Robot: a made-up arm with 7 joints. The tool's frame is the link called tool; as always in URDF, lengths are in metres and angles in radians.
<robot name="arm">
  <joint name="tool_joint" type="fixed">
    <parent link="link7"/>
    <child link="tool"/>
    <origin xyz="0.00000 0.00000 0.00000" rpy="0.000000 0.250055 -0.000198"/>
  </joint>
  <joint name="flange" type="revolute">
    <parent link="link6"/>
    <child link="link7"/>
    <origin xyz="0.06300 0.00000 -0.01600"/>
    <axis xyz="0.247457 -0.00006 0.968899"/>
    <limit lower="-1.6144" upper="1.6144" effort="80" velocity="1.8"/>
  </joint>
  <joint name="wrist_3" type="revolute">
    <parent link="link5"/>
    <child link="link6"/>
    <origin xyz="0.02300 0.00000 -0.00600"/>
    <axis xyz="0.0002 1 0.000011"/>
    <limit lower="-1.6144" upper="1.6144" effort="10" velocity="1.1"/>
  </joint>
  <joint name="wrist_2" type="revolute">
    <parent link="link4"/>
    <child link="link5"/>
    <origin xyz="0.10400 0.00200 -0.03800"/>
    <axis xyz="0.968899 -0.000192 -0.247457"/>
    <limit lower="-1.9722" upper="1.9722" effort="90" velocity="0.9"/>
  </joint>
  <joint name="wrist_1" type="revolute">
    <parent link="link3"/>
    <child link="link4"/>
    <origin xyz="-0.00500 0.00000 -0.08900"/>
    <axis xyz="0.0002 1 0.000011"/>
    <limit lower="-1.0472" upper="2.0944" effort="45" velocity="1.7"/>
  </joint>
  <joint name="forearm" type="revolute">
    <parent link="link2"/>
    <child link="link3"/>
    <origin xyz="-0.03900 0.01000 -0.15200"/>
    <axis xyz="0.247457 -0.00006 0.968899"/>
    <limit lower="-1.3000" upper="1.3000" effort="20" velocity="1"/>
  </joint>
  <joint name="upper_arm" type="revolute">
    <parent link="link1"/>
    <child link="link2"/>
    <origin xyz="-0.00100 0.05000 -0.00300"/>
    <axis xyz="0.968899 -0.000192 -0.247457"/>
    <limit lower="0.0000" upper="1.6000" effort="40" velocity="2.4"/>
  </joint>
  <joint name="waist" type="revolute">
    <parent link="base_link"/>
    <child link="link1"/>
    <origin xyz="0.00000 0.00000 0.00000"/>
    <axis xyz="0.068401 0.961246 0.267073"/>
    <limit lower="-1.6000" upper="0.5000" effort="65" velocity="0.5"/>
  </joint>
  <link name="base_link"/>
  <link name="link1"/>
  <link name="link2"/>
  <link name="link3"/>
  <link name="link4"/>
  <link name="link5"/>
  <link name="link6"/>
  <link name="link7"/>
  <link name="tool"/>
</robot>
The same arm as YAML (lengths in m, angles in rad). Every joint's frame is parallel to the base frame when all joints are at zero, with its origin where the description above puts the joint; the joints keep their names.
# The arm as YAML. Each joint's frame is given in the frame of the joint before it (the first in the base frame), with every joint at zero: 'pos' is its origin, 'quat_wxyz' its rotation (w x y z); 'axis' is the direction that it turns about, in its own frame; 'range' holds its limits. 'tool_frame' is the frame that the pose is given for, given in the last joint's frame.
length_unit: m
angle_unit: rad
joints:
  - joint: waist
    pos: [0.0, 0.0, 0.0]
    quat_wxyz: [1.0, 0.0, 0.0, 0.0]
    axis: [0.068403, 0.961235, 0.26711]
    range: [-1.6, 0.5]
  - joint: upper_arm
    pos: [-0.001, 0.05, -0.003]
    quat_wxyz: [1.0, 0.0, 0.0, 0.0]
    axis: [0.968889, -0.0002, -0.247497]
    range: [0.0, 1.6]
  - joint: forearm
    pos: [-0.039, 0.01, -0.152]
    quat_wxyz: [1.0, 0.0, 0.0, 0.0]
    axis: [0.247497, -0.0001, 0.968889]
    range: [-1.3, 1.3]
  - joint: wrist_1
    pos: [-0.005, 0.0, -0.089]
    quat_wxyz: [1.0, 0.0, 0.0, 0.0]
    axis: [0.0002, 1.0, 0.0]
    range: [-1.0472, 2.0944]
  - joint: wrist_2
    pos: [0.104, 0.002, -0.038]
    quat_wxyz: [1.0, 0.0, 0.0, 0.0]
    axis: [0.968889, -0.0002, -0.247497]
    range: [-1.9722, 1.9722]
  - joint: wrist_3
    pos: [0.023, 0.0, -0.006]
    quat_wxyz: [1.0, 0.0, 0.0, 0.0]
    axis: [0.0002, 1.0, 0.0]
    range: [-1.6144, 1.6144]
  - joint: flange
    pos: [0.063, 0.0, -0.016]
    quat_wxyz: [1.0, 0.0, 0.0, 0.0]
    axis: [0.247497, -0.0001, 0.968889]
    range: [-1.6144, 1.6144]
tool_frame:
  pos: [0.0, 0.0, 0.0]
  quat_wxyz: [0.992194, 0.000012, 0.124702, -0.000098]

